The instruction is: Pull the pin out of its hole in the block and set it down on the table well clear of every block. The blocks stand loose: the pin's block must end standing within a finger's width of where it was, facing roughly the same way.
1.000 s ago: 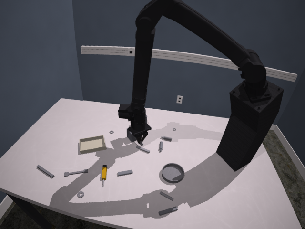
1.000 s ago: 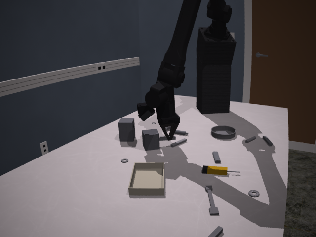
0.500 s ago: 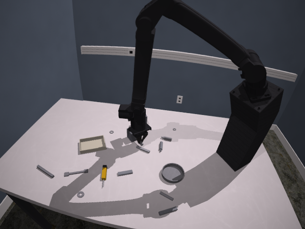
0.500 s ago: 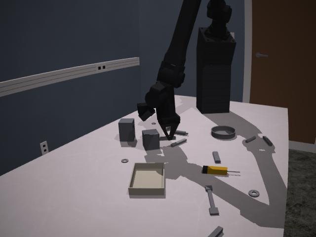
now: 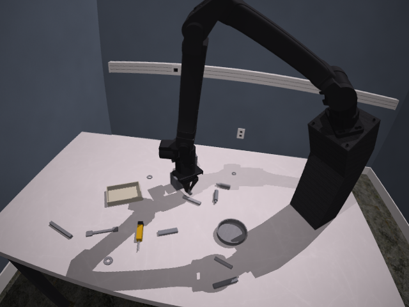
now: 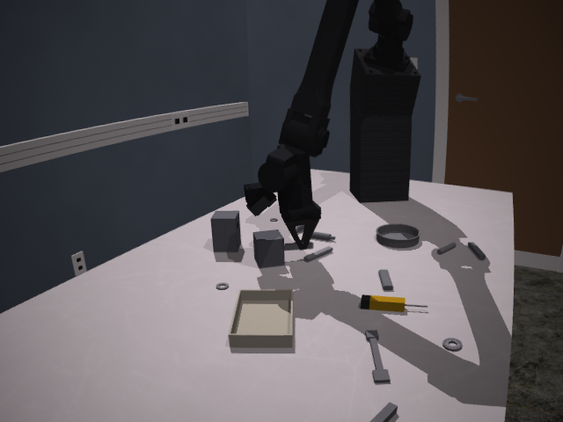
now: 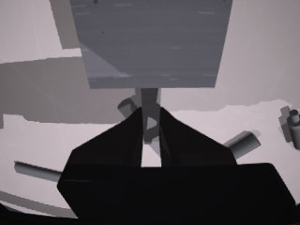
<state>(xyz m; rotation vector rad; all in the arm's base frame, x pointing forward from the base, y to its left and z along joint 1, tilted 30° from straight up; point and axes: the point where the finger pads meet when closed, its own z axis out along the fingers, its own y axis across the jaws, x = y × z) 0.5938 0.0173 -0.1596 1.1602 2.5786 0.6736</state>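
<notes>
Now: the grey pin 1 cm to the right of my hand and 1 cm ahead of it. Round my hand: taller grey block: 17 cm to the right, 3 cm ahead, 2 cm above; then round dish: 19 cm behind, 16 cm to the left, 2 cm below; then grey bar: 3 cm to the left, 2 cm below, 2 cm behind.
</notes>
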